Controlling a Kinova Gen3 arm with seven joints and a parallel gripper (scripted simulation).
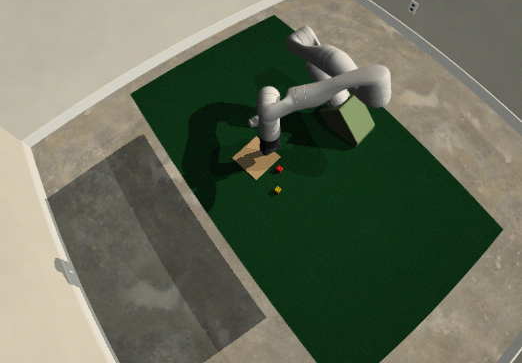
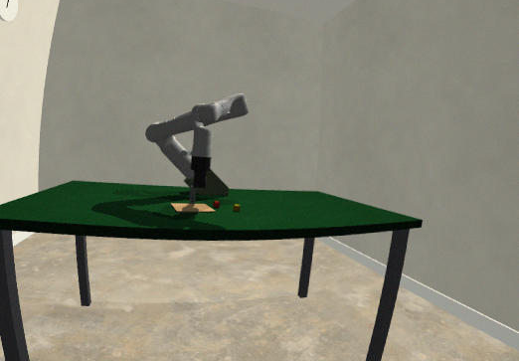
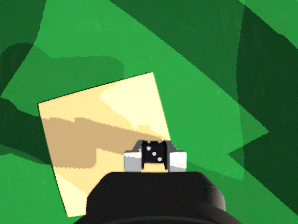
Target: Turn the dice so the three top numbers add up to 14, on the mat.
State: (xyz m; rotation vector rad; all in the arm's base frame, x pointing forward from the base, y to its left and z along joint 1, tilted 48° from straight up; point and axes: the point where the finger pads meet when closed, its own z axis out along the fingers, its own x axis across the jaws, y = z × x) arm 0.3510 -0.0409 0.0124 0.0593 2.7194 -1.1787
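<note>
My gripper is now 10 mm above the black die. From my hand the other things lie so: yellow die (70 mm ahead, 160 mm to the left, 20 mm below); then tan mat (50 mm ahead, 10 mm to the right, 30 mm below); then red die (10 mm ahead, 90 mm to the left, 20 mm below).
</note>
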